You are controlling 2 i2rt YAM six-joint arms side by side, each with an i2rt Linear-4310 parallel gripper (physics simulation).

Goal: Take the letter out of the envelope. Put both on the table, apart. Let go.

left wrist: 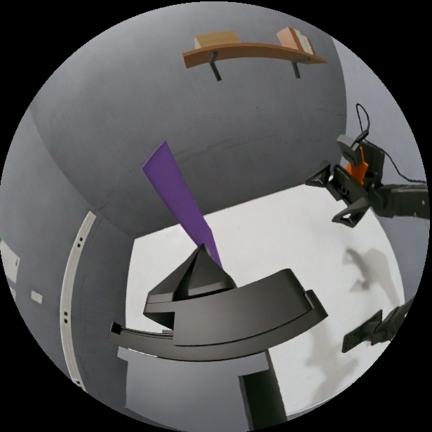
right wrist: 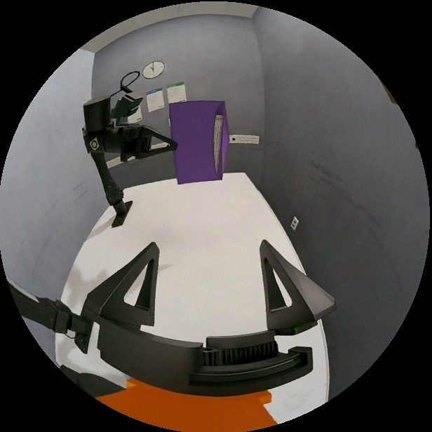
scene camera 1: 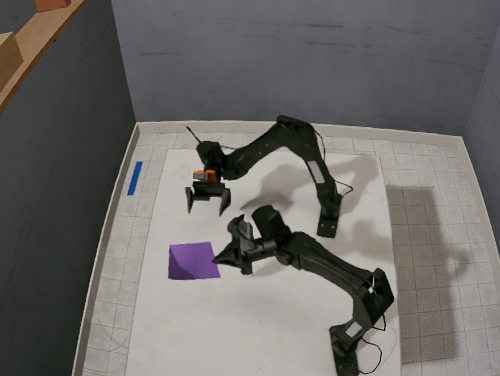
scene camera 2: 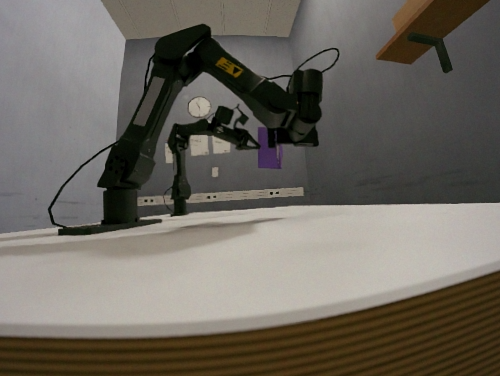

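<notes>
A purple envelope (scene camera 1: 192, 260) (scene camera 2: 266, 157) (left wrist: 185, 205) (right wrist: 195, 140) is held up off the white table, its open mouth on the side away from the left gripper. A white letter (right wrist: 218, 142) shows inside that mouth in the right wrist view; most of it is hidden. My left gripper (scene camera 1: 215, 260) (scene camera 2: 259, 147) (left wrist: 203, 247) (right wrist: 176, 146) is shut on the envelope's edge opposite the mouth. My right gripper (scene camera 1: 205, 214) (scene camera 2: 293, 144) (left wrist: 318, 198) (right wrist: 207, 246) is open and empty, above the envelope in the scene camera 1 picture and apart from it, its fingers pointing toward it.
The white table (scene camera 1: 240, 325) (scene camera 2: 250, 280) (right wrist: 200, 215) lies below both arms. A wooden shelf (scene camera 1: 45, 40) (scene camera 2: 425, 30) (left wrist: 250, 50) with boxes hangs on the wall, beyond the table. A blue strip (scene camera 1: 135, 178) lies on the floor left of the table in scene camera 1.
</notes>
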